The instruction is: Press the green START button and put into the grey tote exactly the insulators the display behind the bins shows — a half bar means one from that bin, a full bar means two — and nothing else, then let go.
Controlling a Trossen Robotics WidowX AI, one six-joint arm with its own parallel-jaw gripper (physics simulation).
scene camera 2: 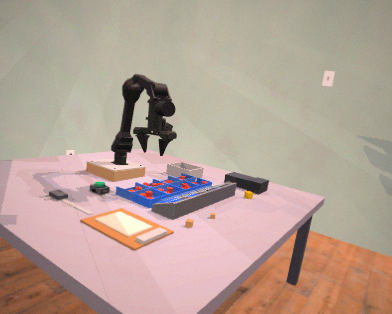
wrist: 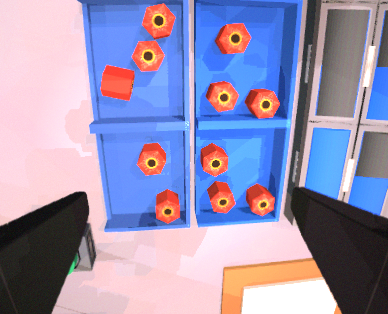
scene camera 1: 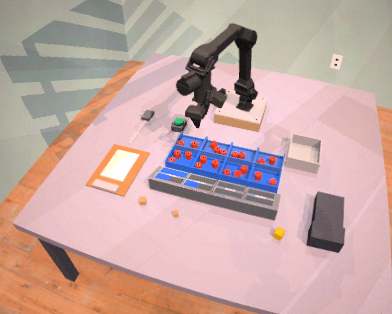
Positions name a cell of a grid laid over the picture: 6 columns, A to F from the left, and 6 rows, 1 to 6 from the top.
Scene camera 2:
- my gripper: C3
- grey display bar: C5
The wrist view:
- my gripper: C4
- grey display bar: E1
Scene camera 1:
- my gripper: D3
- grey tote: E3
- dark box: E5
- grey display bar: D4
